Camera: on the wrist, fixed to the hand. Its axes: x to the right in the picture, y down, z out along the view.
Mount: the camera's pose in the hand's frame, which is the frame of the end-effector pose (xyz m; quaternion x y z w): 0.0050 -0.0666 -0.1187 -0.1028 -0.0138 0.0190 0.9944
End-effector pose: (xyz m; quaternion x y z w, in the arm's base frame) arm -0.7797 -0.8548 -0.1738 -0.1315 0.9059 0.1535 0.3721
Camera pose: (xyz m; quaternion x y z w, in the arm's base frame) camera -0.8349 -0.9612 -0.1091 -0.1497 0.8824 0.2547 0.3661
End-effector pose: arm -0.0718 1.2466 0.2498 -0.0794 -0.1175 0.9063 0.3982
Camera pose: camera -0.0001 1.3117 0.1540 -0.1096 -0.2140 0.8978 0.3690
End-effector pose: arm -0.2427 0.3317 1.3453 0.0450 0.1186 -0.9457 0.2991
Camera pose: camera -0.2835 0.4116 1.2428 0.0032 0.2102 -0.9232 0.3217
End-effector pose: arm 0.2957 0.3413 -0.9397 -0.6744 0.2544 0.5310 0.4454
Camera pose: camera 0.4097 0.2701 -0.9177 -0.7043 0.2051 0.5720 0.3670
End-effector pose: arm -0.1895 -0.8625 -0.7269 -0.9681 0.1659 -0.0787 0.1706
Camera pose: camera -0.1900 -0.8413 -0.5924 -0.9782 0.1891 -0.0446 0.0739
